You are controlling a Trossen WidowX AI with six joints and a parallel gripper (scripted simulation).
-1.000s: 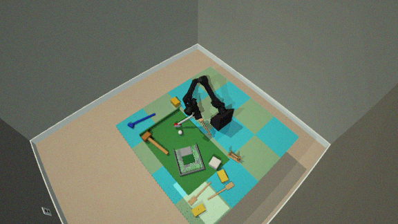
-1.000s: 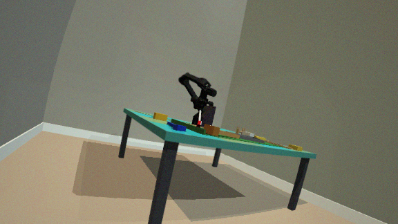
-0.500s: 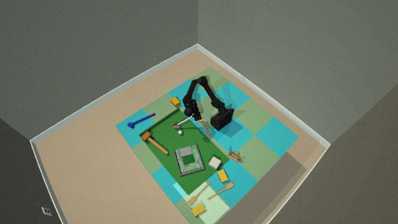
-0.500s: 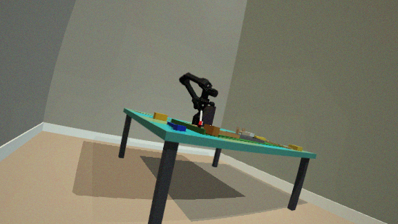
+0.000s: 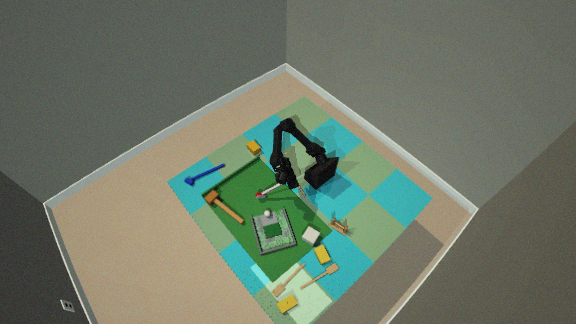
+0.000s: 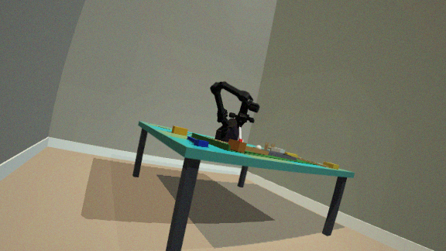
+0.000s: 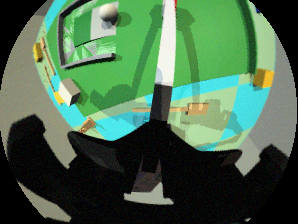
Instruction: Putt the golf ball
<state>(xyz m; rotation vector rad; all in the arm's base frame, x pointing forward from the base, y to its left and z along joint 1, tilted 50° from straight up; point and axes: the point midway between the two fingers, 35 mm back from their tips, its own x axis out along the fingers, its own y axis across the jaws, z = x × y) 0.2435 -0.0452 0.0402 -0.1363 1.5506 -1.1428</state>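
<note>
The red putter is 10 cm ahead of my gripper tip, 5 cm to the right of it and 3 cm below it. From my gripper tip the other things lie so: white block 31 cm to the left, 16 cm ahead, 10 cm below; then white golf ball 23 cm ahead, 11 cm below, 1 cm to the left; then yellow block 43 cm to the right, 11 cm below, 5 cm behind.
</note>
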